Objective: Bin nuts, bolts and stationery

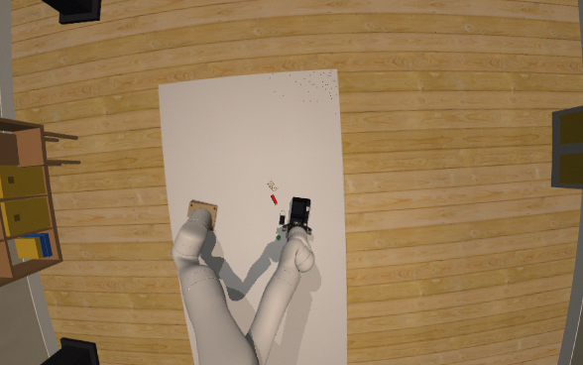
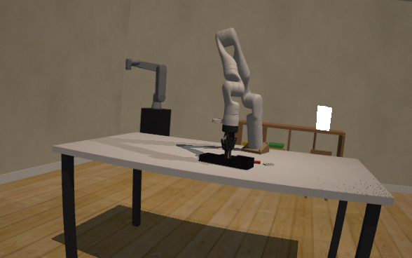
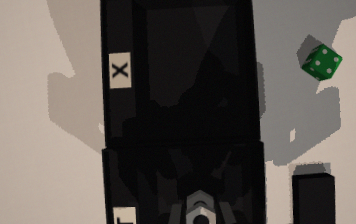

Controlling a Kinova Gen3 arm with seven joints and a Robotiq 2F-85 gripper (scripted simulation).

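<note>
My gripper is now 10 mm short of the black double bin and 20 mm above it. From my hand the other things lie so: black eraser: 70 mm behind, 30 mm to the left, 40 mm below; then red battery: 110 mm behind, 110 mm to the left, 40 mm below; then green die: 90 mm behind, 80 mm to the right, 40 mm below.
</note>
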